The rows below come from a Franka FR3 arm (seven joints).
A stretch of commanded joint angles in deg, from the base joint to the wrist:
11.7, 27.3, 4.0, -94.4, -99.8, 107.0, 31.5
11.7, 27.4, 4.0, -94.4, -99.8, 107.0, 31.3
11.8, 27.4, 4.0, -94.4, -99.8, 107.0, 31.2
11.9, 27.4, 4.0, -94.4, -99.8, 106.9, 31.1
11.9, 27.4, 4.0, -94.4, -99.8, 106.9, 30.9
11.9, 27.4, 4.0, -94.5, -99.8, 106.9, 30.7
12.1, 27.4, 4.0, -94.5, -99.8, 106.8, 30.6
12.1, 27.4, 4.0, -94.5, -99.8, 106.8, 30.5
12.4, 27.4, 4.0, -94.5, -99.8, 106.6, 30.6
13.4, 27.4, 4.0, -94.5, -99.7, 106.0, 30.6
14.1, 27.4, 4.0, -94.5, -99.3, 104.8, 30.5
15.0, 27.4, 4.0, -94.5, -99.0, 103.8, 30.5
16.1, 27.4, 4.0, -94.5, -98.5, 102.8, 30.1
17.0, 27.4, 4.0, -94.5, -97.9, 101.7, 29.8
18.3, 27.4, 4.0, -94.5, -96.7, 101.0, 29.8
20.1, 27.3, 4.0, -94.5, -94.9, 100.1, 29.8
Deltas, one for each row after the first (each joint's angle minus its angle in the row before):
0.0, 0.1, 0.0, 0.0, 0.0, 0.0, -0.2
0.1, 0.0, 0.0, 0.0, 0.0, 0.0, -0.1
0.1, 0.0, 0.0, 0.0, 0.0, -0.1, -0.1
0.0, 0.0, 0.0, 0.0, 0.0, 0.0, -0.2
0.0, 0.0, 0.0, -0.1, 0.0, 0.0, -0.2
0.2, 0.0, 0.0, 0.0, 0.0, -0.1, -0.1
0.0, 0.0, 0.0, 0.0, 0.0, 0.0, -0.1
0.3, 0.0, 0.0, 0.0, 0.0, -0.2, 0.1
1.0, 0.0, 0.0, 0.0, 0.1, -0.6, 0.0
0.7, 0.0, 0.0, 0.0, 0.4, -1.2, -0.1
0.9, 0.0, 0.0, 0.0, 0.3, -1.0, 0.0
1.1, 0.0, 0.0, 0.0, 0.5, -1.0, -0.4
0.9, 0.0, 0.0, 0.0, 0.6, -1.1, -0.3
1.3, 0.0, 0.0, 0.0, 1.2, -0.7, 0.0
1.8, -0.1, 0.0, 0.0, 1.8, -0.9, 0.0

